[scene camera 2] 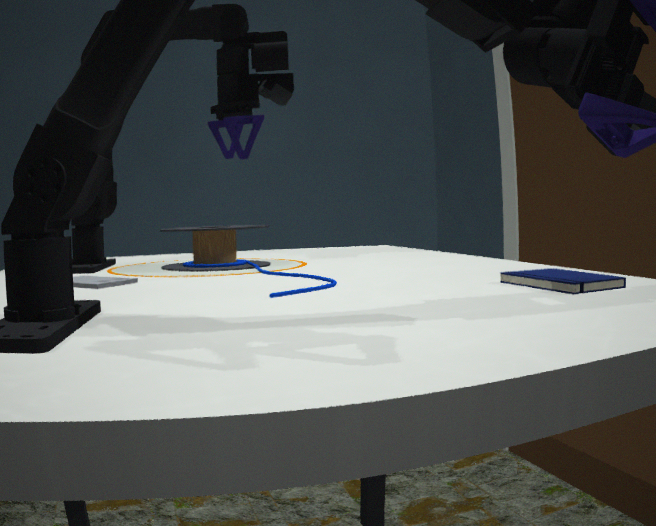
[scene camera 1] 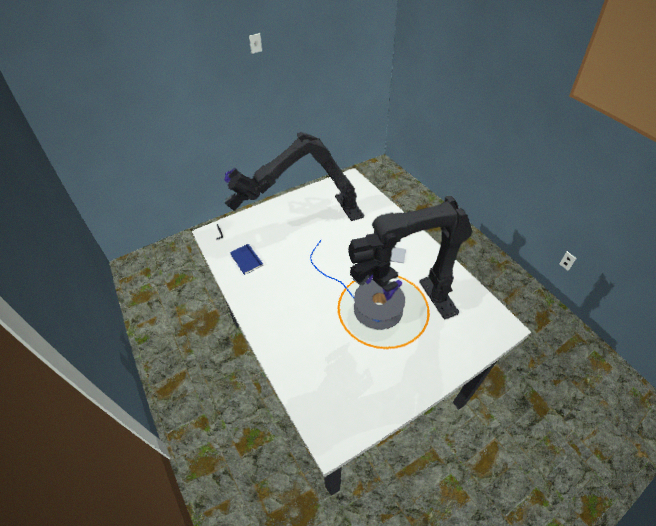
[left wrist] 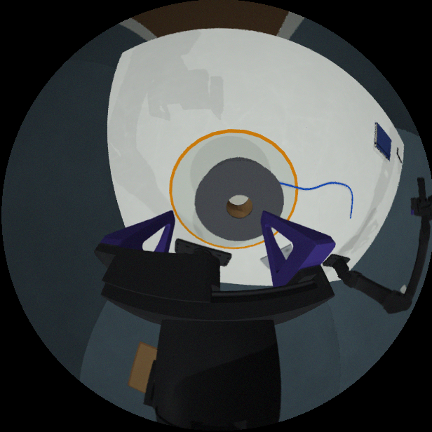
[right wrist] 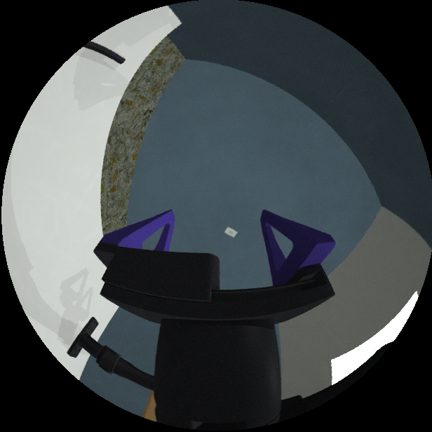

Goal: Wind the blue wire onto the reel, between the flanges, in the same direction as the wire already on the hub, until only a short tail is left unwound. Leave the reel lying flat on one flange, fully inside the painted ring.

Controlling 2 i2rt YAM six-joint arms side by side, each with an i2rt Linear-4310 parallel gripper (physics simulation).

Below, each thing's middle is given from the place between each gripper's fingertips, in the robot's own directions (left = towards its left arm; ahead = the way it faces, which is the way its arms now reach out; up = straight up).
Labels:
Right now the reel (scene camera 2: 213, 244) is 5 cm behind my left hand, 4 cm to the right of it and 15 cm below it.
My right hand is 23 cm past the reel, 79 cm to the right of it and 16 cm above it.

